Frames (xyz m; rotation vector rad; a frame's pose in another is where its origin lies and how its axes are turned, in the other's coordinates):
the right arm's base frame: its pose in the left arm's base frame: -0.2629 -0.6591 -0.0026 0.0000 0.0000 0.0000
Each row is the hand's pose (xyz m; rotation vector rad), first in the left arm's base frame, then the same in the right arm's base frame.
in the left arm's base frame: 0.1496 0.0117 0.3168 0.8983 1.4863 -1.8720
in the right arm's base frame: 0.4125 0.6708 0.3194 0.8983 1.4863 -1.8720
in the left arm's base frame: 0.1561 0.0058 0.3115 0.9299 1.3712 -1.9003
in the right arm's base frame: 0.4190 0.6649 0.3141 0.9299 1.3712 -1.9003
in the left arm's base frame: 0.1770 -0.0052 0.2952 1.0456 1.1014 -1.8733
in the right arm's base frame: 0.4399 0.6539 0.2978 1.0456 1.1014 -1.8733
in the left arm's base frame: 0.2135 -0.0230 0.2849 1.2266 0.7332 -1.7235
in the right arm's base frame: 0.4764 0.6361 0.2875 1.2266 0.7332 -1.7235
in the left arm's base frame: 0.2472 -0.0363 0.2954 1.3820 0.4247 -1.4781
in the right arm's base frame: 0.5101 0.6228 0.2980 1.3820 0.4247 -1.4781
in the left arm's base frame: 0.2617 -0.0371 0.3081 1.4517 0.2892 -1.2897
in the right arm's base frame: 0.5246 0.6220 0.3107 1.4517 0.2892 -1.2897
